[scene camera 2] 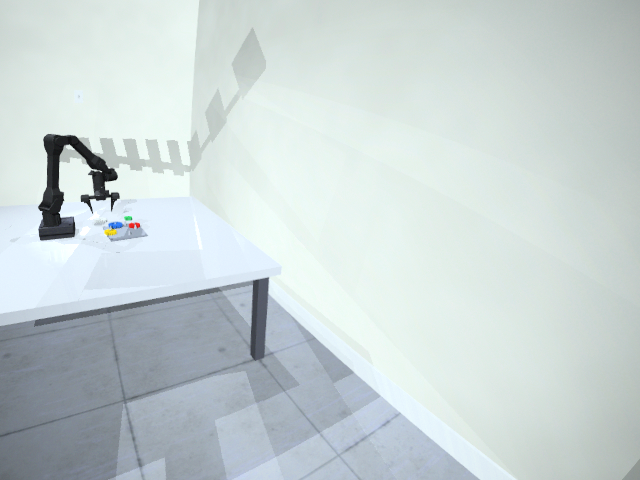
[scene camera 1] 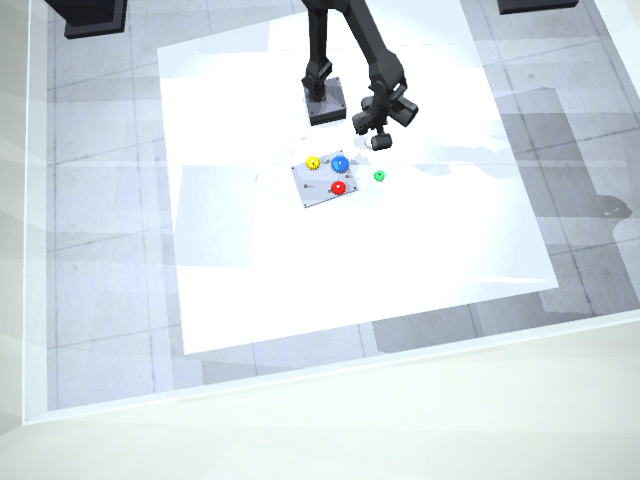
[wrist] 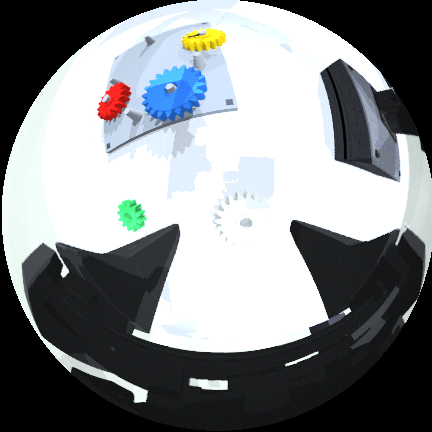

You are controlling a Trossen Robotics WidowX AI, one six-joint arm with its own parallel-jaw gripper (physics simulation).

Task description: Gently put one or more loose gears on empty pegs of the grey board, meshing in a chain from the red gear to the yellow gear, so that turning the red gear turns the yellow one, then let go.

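Frame: origin at the arm's base, x ahead, y left, z up, level; centimetres.
Where they show: gripper, between the fingertips: (scene camera 2: pixel 102 213) (scene camera 1: pixel 371 138) (wrist: pixel 236 227); arm's base, origin of its link: (scene camera 2: pixel 52 224) (scene camera 1: pixel 317 93).
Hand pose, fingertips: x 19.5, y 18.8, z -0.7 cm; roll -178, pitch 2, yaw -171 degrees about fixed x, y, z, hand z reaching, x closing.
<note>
Each offset is from my fingertips to the top centre of the thing. "*": to the spot under its first point. Level surfaces: height alone.
The grey board {dx +11.5, dy -18.5, dz -1.8 cm} (scene camera 1: pixel 317 195) (scene camera 2: pixel 124 235) (wrist: pixel 131 70) lies on the table. The red gear {* dx +16.9, dy -12.9, dz -1.9 cm} (scene camera 1: pixel 338 187) (scene camera 2: pixel 134 225) (wrist: pixel 116 100), yellow gear {dx +5.9, dy -22.0, dz -2.3 cm} (scene camera 1: pixel 312 163) (scene camera 2: pixel 110 232) (wrist: pixel 207 42) and larger blue gear {dx +7.4, dy -11.9, dz -2.4 cm} (scene camera 1: pixel 339 164) (scene camera 2: pixel 115 225) (wrist: pixel 162 102) sit on its pegs. Red and blue look apart in the wrist view. Several pegs are bare. A white gear {dx -1.4, dy +1.0, dz -3.2 cm} (scene camera 2: pixel 100 221) (wrist: pixel 231 212) and a small green gear {dx +12.7, dy +2.3, dz -3.2 cm} (scene camera 1: pixel 379 175) (scene camera 2: pixel 128 218) (wrist: pixel 131 215) lie loose on the table. My gripper (scene camera 2: pixel 101 211) (wrist: pixel 236 227) is open and empty above the white gear, which shows between the fingertips in the wrist view.
The arm's dark base (scene camera 1: pixel 326 108) (scene camera 2: pixel 56 228) (wrist: pixel 357 122) stands on the white table {dz -4.8 cm} (scene camera 1: pixel 289 279) (scene camera 2: pixel 170 268) behind the board. The green gear lies to one side of the white gear, near one finger in the wrist view.
</note>
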